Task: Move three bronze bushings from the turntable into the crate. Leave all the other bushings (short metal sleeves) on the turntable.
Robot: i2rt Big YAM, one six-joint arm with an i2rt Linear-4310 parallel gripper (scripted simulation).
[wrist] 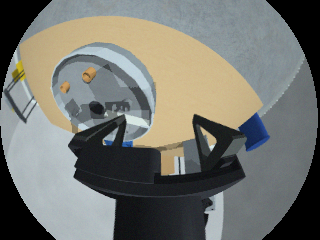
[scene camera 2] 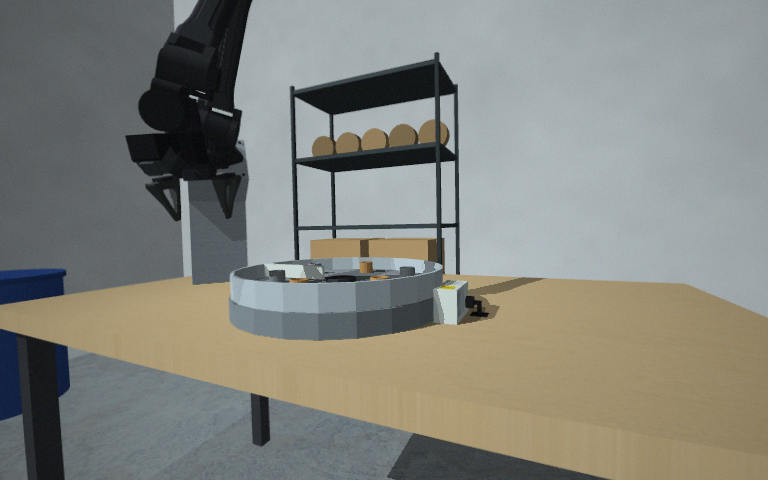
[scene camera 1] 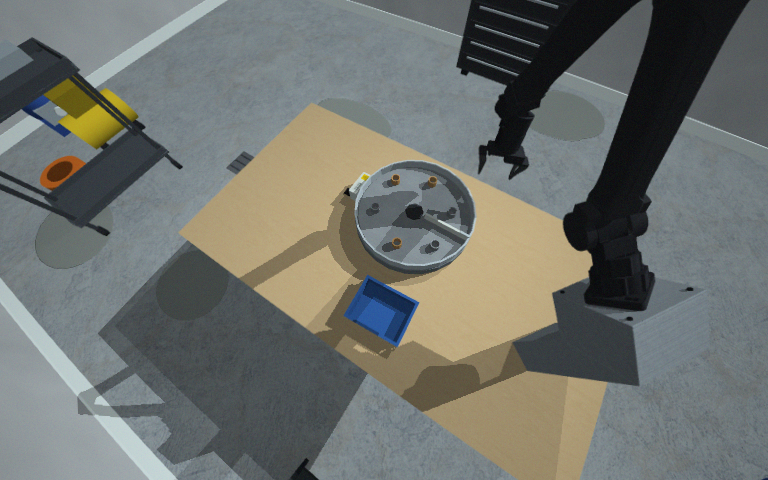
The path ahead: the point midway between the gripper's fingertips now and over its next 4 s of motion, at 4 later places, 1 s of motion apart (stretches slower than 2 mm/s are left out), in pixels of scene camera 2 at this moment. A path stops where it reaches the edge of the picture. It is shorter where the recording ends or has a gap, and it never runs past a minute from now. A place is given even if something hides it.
My gripper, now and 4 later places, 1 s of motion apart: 203, 219; 274, 225; 300, 220; 303, 257; 303, 258
